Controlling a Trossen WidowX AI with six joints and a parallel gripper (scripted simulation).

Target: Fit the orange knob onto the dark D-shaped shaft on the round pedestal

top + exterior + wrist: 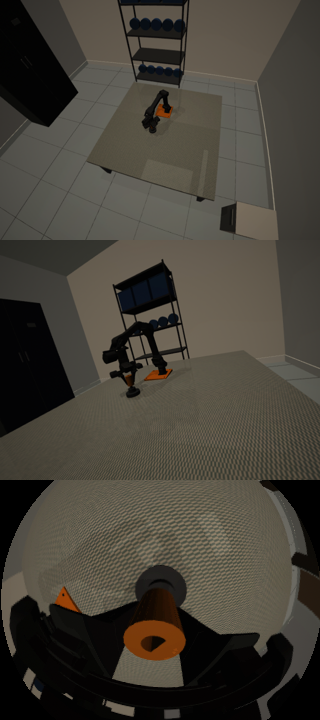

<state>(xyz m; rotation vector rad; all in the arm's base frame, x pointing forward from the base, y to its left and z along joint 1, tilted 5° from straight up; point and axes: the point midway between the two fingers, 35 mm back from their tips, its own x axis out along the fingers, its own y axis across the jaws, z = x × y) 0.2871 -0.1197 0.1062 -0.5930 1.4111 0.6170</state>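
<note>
Now: the orange knob 20 mm above my gripper tip. Round my gripper tip: pedestal: 40 mm below.
</note>
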